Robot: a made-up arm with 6 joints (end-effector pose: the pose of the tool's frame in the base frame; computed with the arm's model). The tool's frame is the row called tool. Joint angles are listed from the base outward.
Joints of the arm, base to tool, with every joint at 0 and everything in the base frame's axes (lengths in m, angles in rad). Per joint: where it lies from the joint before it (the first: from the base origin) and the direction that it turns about. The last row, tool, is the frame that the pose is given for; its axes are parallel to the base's.
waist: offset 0.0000 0.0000 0.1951 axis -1 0 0
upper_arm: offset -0.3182 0.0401 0.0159 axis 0 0 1
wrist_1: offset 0.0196 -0.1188 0.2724 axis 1 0 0
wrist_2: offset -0.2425 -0.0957 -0.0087 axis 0 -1 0
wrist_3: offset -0.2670 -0.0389 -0.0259 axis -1 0 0
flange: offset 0.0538 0.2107 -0.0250 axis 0 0 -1
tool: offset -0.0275 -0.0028 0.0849
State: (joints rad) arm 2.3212 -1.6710 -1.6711 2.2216 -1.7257 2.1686
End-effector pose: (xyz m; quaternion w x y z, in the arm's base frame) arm -0.6720 0.1706 -0.4226 0.2576 -0.6333 -0.6159 -0.3916
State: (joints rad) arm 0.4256 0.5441 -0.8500 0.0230 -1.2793 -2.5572
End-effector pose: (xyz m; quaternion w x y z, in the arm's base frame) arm -0.6315 -0.0167 0.7522 0.0325 0.1047 0.0275 0.9936
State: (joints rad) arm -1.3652 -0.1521 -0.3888 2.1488 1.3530 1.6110
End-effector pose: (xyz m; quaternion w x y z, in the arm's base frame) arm -0.2437 -0.2697 0.1130 0.2489 -0.1167 0.3262 0.9044
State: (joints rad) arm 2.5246 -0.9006 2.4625 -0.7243 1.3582 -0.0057
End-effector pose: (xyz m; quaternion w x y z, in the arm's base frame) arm -0.7256 -0.1780 -0.2705 0.6328 -0.7034 -0.1387 0.2925
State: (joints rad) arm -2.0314 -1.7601 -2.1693 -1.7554 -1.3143 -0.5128
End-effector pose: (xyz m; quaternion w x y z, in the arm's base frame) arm -0.2002 -0.2781 0.0823 0.2111 -0.0965 0.9091 -0.3459
